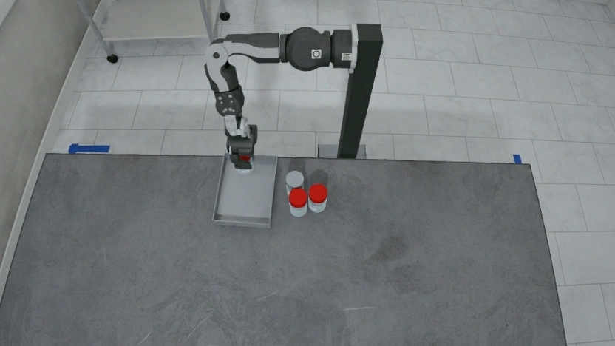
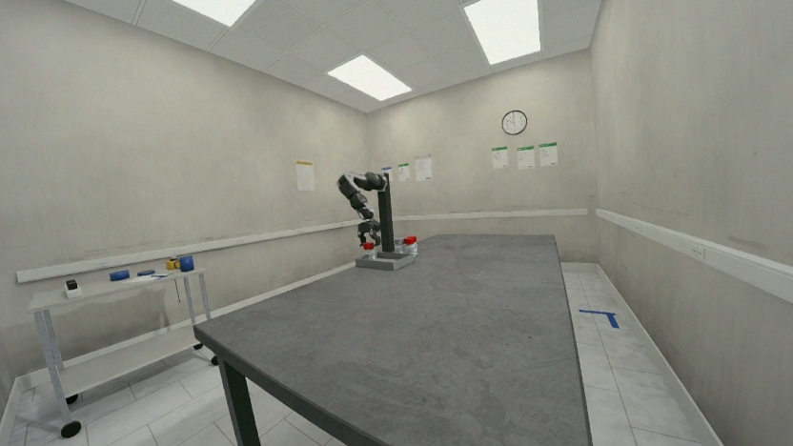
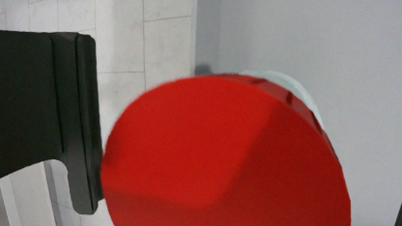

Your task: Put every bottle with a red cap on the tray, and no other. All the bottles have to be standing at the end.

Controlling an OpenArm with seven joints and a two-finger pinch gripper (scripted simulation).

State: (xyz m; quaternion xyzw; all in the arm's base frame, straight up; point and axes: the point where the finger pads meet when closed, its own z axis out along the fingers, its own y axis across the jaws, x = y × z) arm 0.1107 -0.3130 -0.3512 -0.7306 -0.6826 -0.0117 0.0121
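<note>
Right now my hand is 90 mm short of the grey-capped bottle, 160 mm to the right of it and 50 mm above it. Round my hand: grey tray: 90 mm ahead, 80 mm below.
</note>
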